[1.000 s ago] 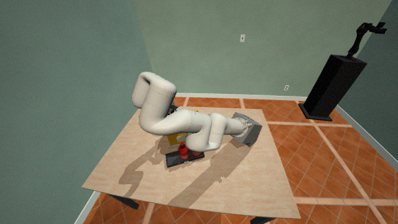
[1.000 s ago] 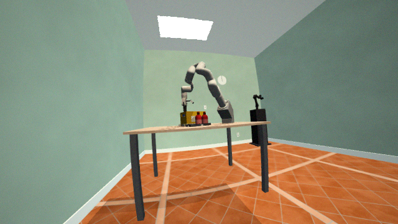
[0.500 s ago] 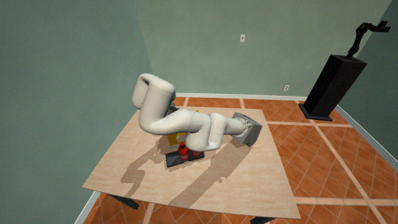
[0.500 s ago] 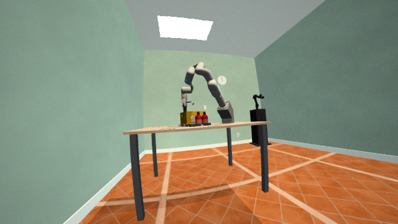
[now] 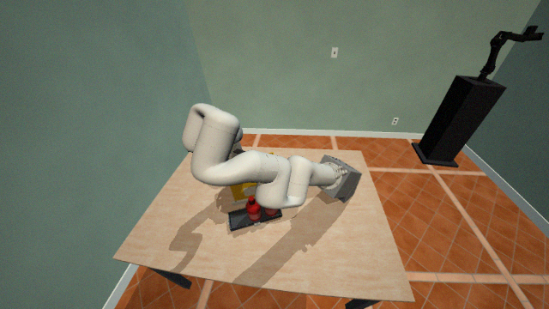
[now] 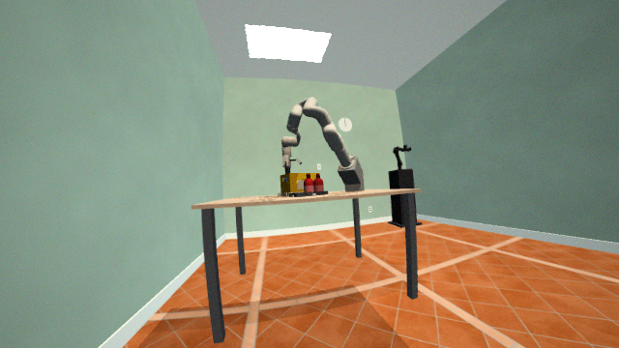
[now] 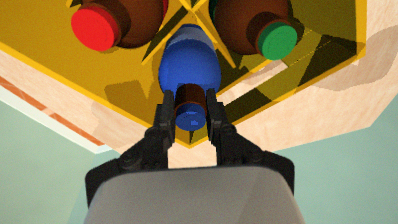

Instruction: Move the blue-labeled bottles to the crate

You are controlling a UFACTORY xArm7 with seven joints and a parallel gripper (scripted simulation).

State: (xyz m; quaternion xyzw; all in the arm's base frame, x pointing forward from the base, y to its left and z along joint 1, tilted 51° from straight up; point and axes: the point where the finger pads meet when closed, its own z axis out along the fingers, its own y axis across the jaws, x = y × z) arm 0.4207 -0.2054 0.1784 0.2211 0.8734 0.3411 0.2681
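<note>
Right now the blue-labeled bottle is 7 cm below my hand. Round my hand: yellow crate: 10 cm below, 10 cm behind; then dark tray: 19 cm to the left, 17 cm below, 15 cm behind.
</note>
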